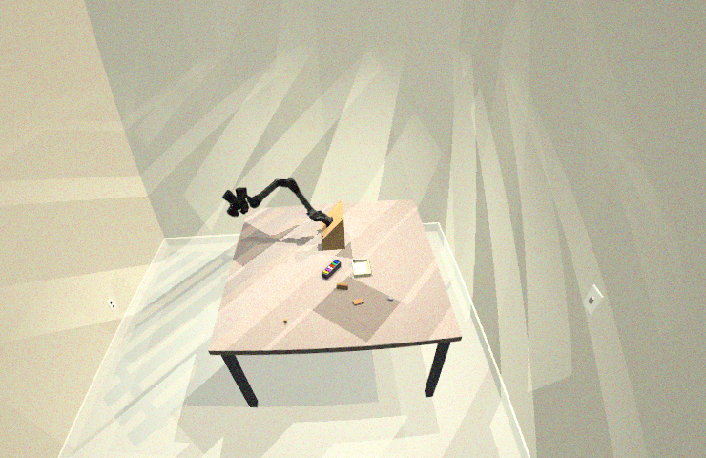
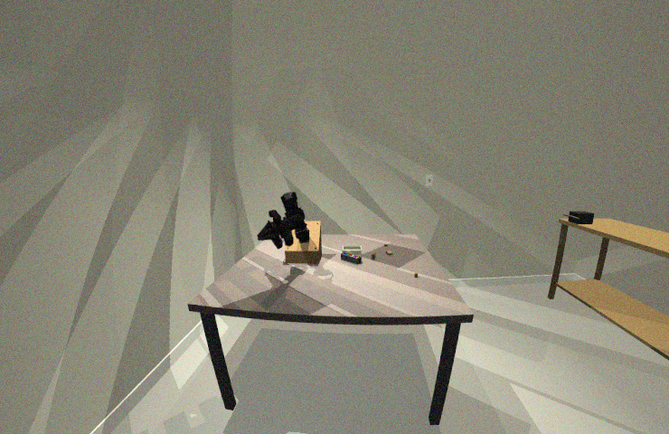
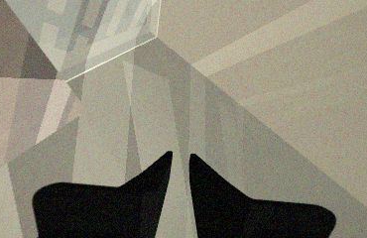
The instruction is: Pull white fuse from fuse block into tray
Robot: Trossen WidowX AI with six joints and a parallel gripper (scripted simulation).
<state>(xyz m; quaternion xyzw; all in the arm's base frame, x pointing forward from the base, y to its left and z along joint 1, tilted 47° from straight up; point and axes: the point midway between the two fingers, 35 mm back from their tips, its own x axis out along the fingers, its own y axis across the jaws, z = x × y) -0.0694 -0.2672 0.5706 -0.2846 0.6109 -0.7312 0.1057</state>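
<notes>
My gripper tip is 580 mm to the right of the white fuse, 420 mm short of it and 310 mm above it. Round my gripper tip: tray 760 mm to the left, 430 mm ahead, 330 mm below.
</notes>
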